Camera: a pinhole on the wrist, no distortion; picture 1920 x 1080 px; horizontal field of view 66.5 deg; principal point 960.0 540.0 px. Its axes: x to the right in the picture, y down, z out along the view. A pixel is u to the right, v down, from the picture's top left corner.
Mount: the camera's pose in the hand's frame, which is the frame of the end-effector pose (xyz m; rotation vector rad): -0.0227 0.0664 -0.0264 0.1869 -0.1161 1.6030
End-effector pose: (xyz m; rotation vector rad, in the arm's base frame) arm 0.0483 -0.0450 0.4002 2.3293 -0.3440 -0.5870
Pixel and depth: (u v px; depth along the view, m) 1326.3 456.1 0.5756
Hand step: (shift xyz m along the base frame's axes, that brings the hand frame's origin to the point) -0.2618 -0.4061 -0.3098
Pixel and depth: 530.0 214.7 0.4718
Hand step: -0.0963 -0.1628 -0.4055
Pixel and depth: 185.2 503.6 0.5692
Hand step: -0.1851 -0.0387 -0.5500
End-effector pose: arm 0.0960 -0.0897 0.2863 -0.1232 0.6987 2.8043
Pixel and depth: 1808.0 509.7 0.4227
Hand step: -0.0665 0.0110 0.4855
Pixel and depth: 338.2 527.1 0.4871
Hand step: 0.0388 0.3921 0.2580
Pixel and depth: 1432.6 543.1 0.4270
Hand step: -0.0330 0.0929 0.4245
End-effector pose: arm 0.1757 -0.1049 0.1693 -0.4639 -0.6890 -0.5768
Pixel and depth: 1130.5 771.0 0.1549
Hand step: -0.0506 0.1279 0.0496
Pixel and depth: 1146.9 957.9 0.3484
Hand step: -0.1912 0.2529 0.1412
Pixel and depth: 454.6 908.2 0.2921
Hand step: -0.2177 0.0975 0.1303
